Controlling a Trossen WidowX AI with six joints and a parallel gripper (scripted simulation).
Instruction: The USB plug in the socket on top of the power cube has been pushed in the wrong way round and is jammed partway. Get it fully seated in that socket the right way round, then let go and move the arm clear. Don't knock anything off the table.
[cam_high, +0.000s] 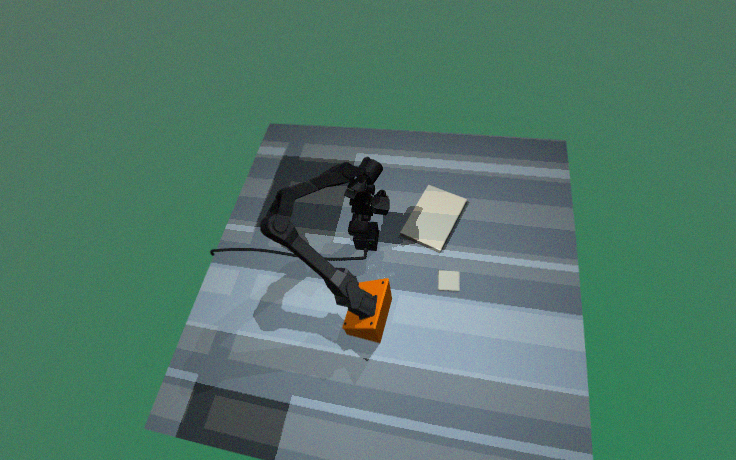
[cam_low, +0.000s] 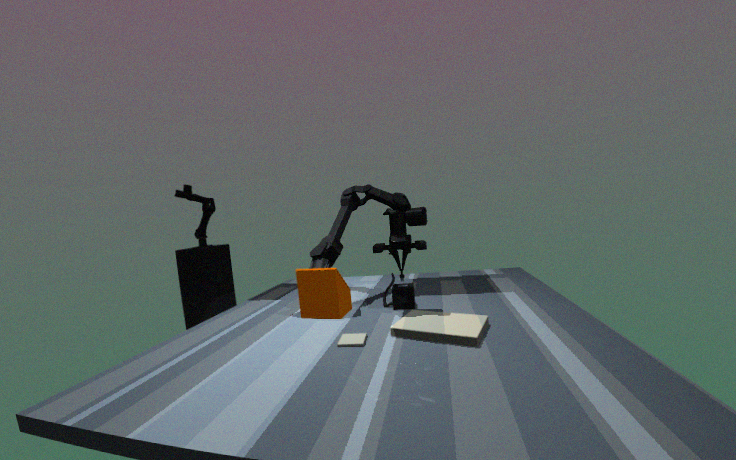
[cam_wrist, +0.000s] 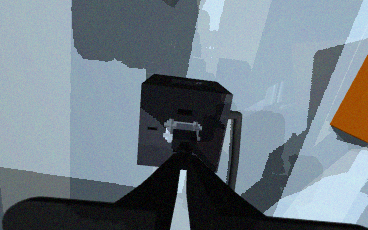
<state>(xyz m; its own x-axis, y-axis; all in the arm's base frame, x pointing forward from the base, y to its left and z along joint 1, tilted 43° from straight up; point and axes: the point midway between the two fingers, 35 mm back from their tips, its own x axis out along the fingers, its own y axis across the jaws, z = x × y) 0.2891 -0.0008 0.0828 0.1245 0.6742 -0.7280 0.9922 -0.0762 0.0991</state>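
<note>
My gripper tip is 20 mm above the dark USB plug. Also, from my gripper tip: flat cream slab: 110 mm ahead, 230 mm to the right, 120 mm below; small cream tile: 130 mm behind, 290 mm to the right, 130 mm below.
</note>
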